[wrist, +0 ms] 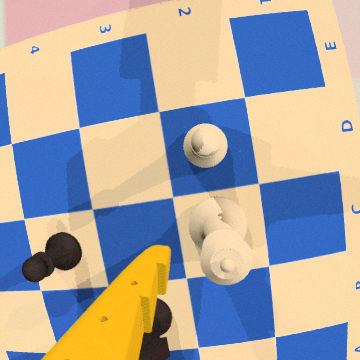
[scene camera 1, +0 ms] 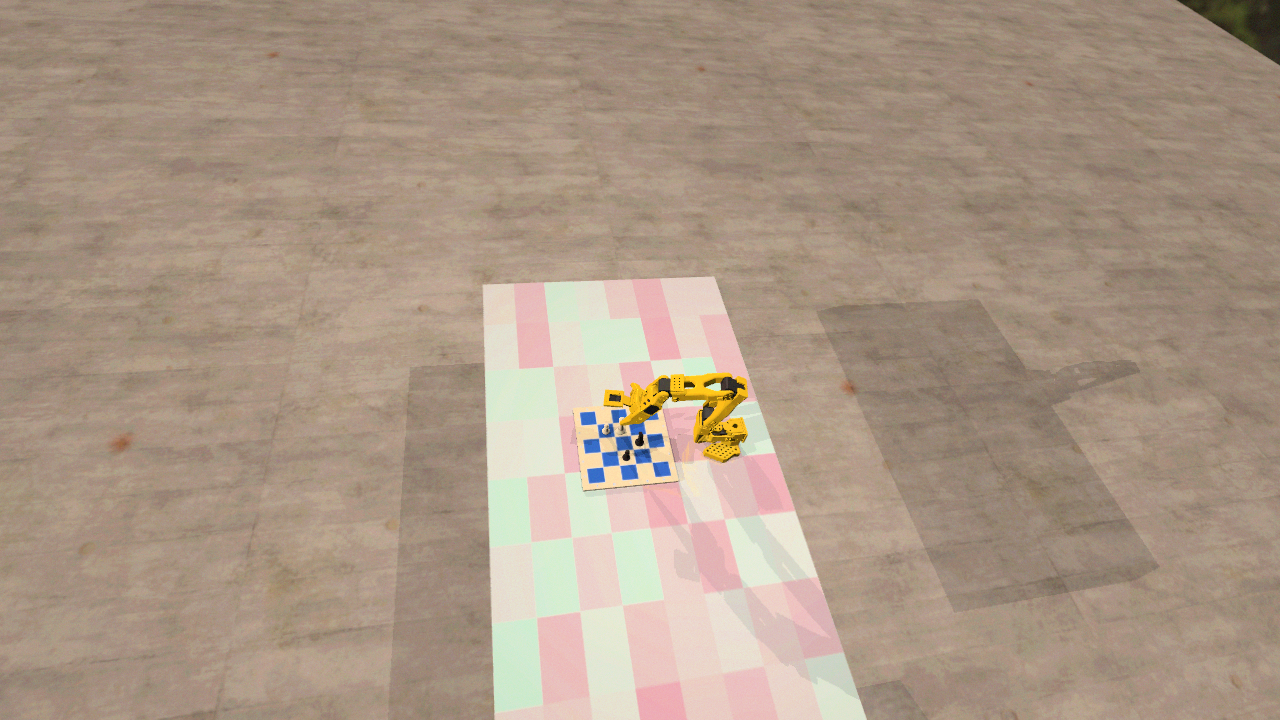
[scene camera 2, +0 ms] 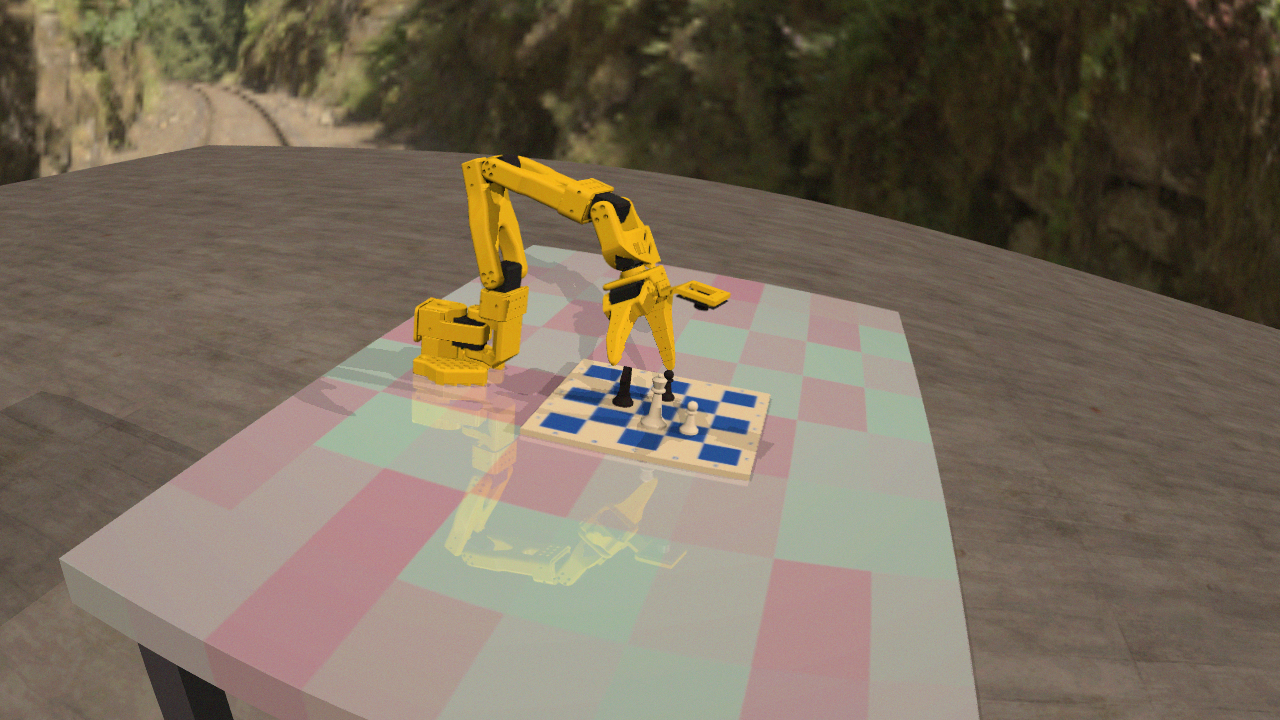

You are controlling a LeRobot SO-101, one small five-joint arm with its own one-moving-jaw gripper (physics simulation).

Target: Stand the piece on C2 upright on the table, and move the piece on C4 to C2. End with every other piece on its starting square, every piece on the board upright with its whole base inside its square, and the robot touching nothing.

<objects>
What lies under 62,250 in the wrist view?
A black pawn.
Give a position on a board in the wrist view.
At 102,106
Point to a tall white piece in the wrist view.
217,225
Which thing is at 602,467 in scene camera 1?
A board.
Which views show the board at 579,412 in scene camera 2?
The wrist view, scene camera 1 and scene camera 2: all of them.
</objects>
